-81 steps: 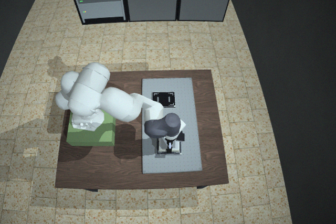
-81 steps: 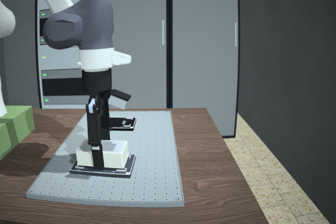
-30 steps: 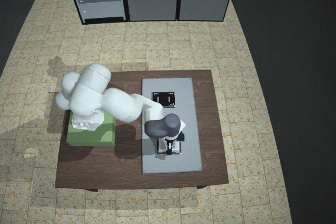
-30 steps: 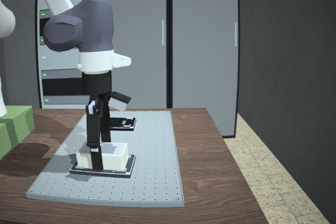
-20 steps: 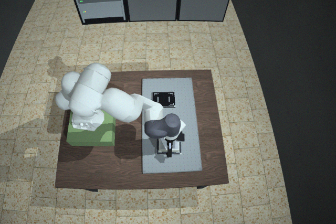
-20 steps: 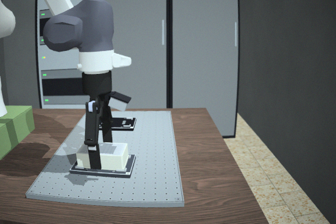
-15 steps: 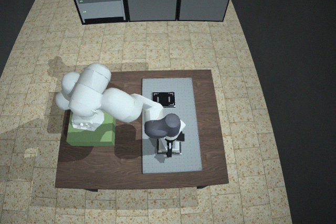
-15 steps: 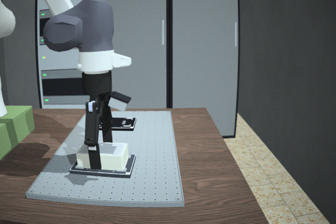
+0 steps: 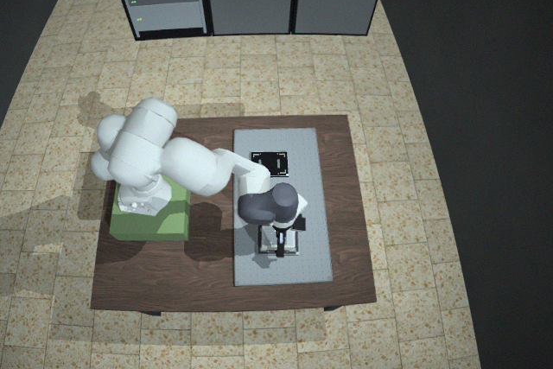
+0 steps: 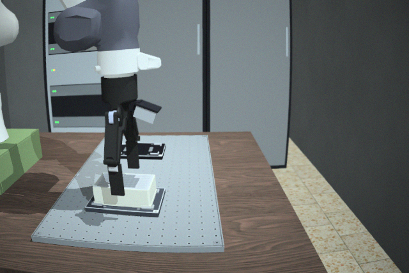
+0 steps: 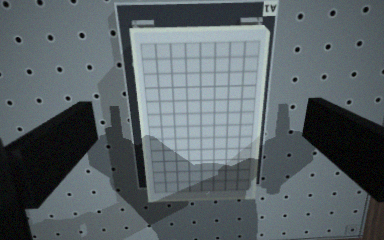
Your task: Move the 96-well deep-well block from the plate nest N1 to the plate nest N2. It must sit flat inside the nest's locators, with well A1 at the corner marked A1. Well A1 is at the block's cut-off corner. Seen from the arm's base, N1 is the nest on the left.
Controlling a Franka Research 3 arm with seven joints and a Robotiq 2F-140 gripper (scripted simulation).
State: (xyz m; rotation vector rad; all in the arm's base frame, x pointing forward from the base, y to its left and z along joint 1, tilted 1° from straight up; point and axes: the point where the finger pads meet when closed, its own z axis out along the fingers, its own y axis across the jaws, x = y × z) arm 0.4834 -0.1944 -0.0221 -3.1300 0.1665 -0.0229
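Now: hand 10 mm past the cream 96-well deep-well block and 30 mm above it. Round my hand: A1 mark: 60 mm ahead, 280 mm to the left, 50 mm below; plate nest N1: 10 mm behind, 340 mm to the left, 60 mm below; plate nest N2: 10 mm behind, 60 mm below.
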